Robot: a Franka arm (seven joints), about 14 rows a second.
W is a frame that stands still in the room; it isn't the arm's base.
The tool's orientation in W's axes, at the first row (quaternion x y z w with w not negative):
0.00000 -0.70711 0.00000 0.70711
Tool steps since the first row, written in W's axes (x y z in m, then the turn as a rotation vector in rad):
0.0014 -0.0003 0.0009 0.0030 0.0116 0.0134
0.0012 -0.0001 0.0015 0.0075 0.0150 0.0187
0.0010 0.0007 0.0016 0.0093 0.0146 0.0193
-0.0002 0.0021 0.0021 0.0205 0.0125 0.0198
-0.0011 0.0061 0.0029 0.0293 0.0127 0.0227
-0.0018 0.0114 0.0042 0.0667 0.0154 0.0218
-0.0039 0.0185 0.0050 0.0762 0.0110 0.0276
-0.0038 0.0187 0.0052 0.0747 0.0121 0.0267
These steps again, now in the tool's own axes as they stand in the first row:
0.0009 -0.0003 -0.0014 0.0134 0.0116 -0.0030
0.0015 -0.0001 -0.0012 0.0187 0.0150 -0.0075
0.0016 0.0007 -0.0010 0.0193 0.0146 -0.0093
0.0021 0.0021 0.0002 0.0198 0.0125 -0.0205
0.0029 0.0061 0.0011 0.0227 0.0127 -0.0293
0.0042 0.0114 0.0018 0.0218 0.0154 -0.0667
0.0050 0.0185 0.0039 0.0276 0.0110 -0.0762
0.0052 0.0187 0.0038 0.0267 0.0121 -0.0747

